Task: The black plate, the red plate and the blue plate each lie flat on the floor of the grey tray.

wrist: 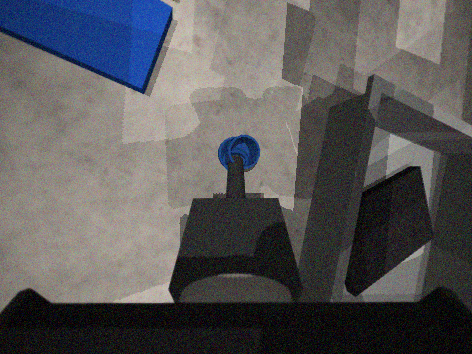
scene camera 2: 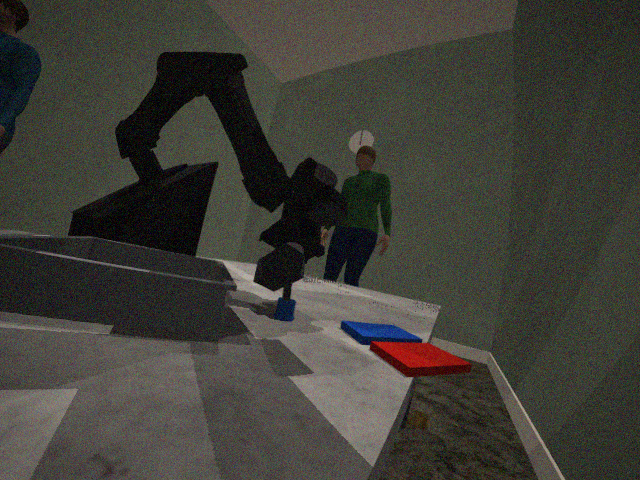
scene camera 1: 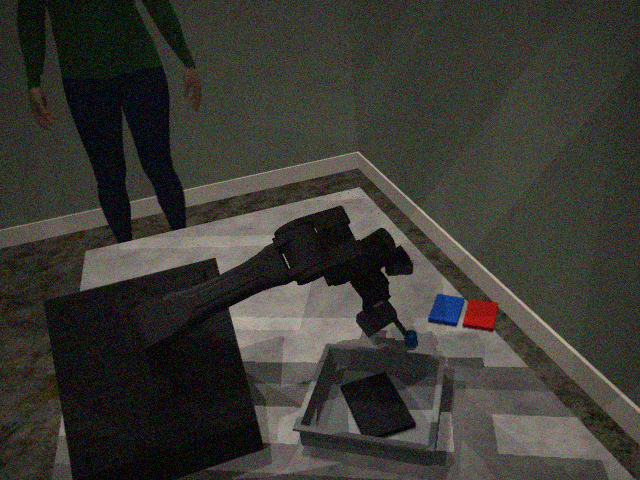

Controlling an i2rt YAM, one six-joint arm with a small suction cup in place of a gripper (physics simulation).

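Where they show: hand, its tool point: (wrist: 235, 148) (scene camera 2: 283, 321) (scene camera 1: 414, 344); arm's base, origin of its link: (scene camera 2: 154, 181) (scene camera 1: 153, 339).
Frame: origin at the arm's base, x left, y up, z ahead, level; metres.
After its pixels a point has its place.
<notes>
The black plate (scene camera 1: 378, 405) @[x -0.171, y -0.195, z 0.348 m] (wrist: 392, 227) @[x -0.168, y -0.195, z 0.345 m] lies inside the grey tray (scene camera 1: 372, 449) @[x -0.256, y -0.189, z 0.288 m] (scene camera 2: 129, 294) @[x -0.222, y -0.182, z 0.445 m] (wrist: 332, 200) @[x -0.098, y -0.183, z 0.426 m] and looks flat on its floor. In the scene camera 2 view the tray's wall hides it. The blue plate (scene camera 1: 446, 310) @[x 0.000, y -0.199, z 0.625 m] (scene camera 2: 381, 332) @[x -0.006, y -0.198, z 0.633 m] (wrist: 90, 40) @[x 0.012, y -0.198, z 0.612 m] and the red plate (scene camera 1: 480, 314) @[x -0.050, y -0.200, z 0.681 m] (scene camera 2: 421, 357) @[x -0.063, y -0.200, z 0.685 m] lie flat on the table, side by side, outside the tray. The red plate does not show in the wrist view. My suction cup (scene camera 1: 410, 338) (scene camera 2: 284, 310) (wrist: 240, 152) @[x -0.047, y -0.211, z 0.506 m] is open and bears nothing. It hangs low over the table, between the tray and the blue plate.
The dark base block (scene camera 1: 155, 387) @[x -0.064, y -0.050, z -0.020 m] (scene camera 2: 149, 217) @[x -0.058, y -0.103, z 0.134 m] stands beside the tray. The table's edge runs close past the red plate. A person in a green top (scene camera 1: 108, 38) (scene camera 2: 368, 198) stands beyond the table. Patchy shadows cross the table top.
</notes>
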